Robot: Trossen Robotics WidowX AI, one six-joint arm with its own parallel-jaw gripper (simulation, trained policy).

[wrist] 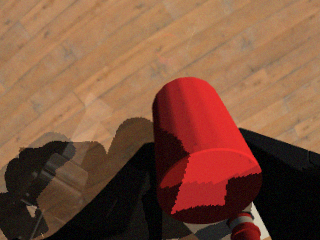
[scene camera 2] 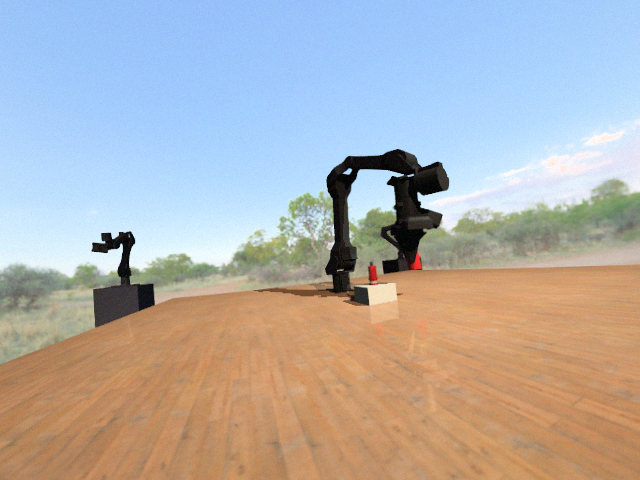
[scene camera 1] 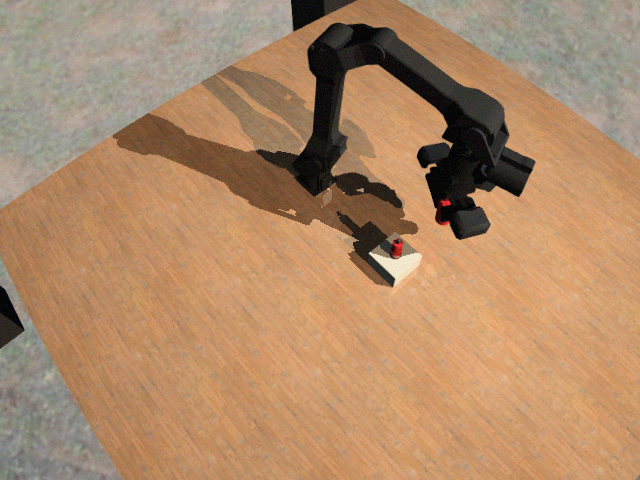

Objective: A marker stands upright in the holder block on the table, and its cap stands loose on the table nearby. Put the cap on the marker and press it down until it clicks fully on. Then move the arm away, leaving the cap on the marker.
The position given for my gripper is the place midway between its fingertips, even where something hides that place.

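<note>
My gripper (scene camera 1: 440, 214), (wrist: 193, 146), (scene camera 2: 410, 262). Red cap (wrist: 205, 172). Pale holder block (scene camera 2: 371, 296).
</note>
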